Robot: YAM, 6 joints.
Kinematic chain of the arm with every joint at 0, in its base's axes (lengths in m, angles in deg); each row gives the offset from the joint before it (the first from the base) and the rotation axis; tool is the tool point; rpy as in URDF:
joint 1: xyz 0 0 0.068 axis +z
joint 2: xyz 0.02 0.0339 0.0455 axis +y
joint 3: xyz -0.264 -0.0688 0 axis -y
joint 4: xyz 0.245 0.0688 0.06 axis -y
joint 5: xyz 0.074 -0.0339 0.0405 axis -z
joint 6: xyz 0.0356 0 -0.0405 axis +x
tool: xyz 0 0 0 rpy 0 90 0
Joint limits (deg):
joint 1: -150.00..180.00
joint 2: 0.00..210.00
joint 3: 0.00..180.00
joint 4: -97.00..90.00
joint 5: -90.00..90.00
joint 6: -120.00..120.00
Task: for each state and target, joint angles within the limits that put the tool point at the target. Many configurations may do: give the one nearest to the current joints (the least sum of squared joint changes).
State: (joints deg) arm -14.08 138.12 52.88 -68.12 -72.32 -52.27
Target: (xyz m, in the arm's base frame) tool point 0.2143 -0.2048 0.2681
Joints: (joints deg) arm -50.37 95.99 76.55 -73.40 -75.20 -52.27
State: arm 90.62 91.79 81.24 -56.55 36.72 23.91
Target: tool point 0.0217 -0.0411 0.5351
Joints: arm 88.42 38.47 104.35 -60.65 39.88 23.91
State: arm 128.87 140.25 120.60 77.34 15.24 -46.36
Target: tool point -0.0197 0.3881 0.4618
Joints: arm 94.81 109.72 95.07 90.00 21.25 -46.36
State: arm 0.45 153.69 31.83 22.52 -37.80 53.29
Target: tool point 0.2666 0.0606 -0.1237
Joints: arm 8.27 154.14 49.11 26.62 -37.45 53.29
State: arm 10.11 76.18 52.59 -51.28 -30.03 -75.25
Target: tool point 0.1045 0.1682 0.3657
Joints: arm 51.92 59.65 67.57 -50.13 -37.15 -75.25
